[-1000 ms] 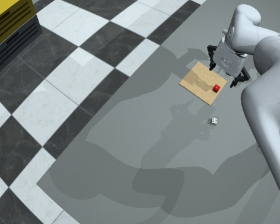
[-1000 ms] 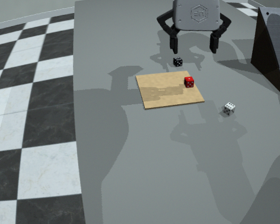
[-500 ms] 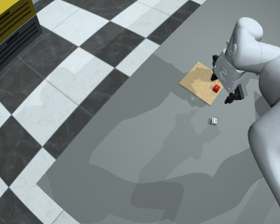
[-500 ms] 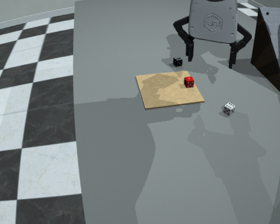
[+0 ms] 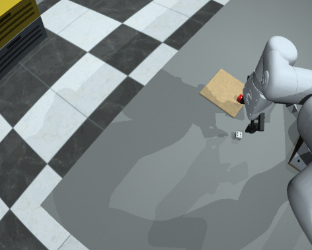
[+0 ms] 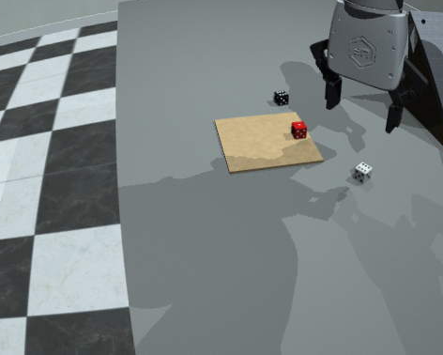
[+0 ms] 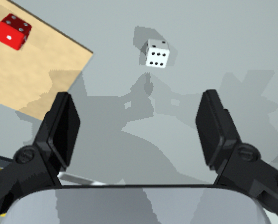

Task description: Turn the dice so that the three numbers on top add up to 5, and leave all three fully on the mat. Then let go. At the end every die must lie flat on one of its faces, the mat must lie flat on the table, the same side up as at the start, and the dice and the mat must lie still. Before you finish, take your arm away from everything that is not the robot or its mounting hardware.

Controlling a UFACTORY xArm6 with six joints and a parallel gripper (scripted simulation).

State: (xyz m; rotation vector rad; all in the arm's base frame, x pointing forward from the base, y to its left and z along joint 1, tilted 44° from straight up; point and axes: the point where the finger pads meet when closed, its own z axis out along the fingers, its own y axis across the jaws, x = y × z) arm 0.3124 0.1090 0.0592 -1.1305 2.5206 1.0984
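Right now the white die is 10 mm behind my hand, 20 mm to the left of it and 90 mm below it. Also, from my hand: red die: 60 mm ahead, 90 mm to the right, 90 mm below; then tan mat: 120 mm ahead, 90 mm to the right, 100 mm below; then black die: 70 mm ahead, 210 mm to the right, 90 mm below.
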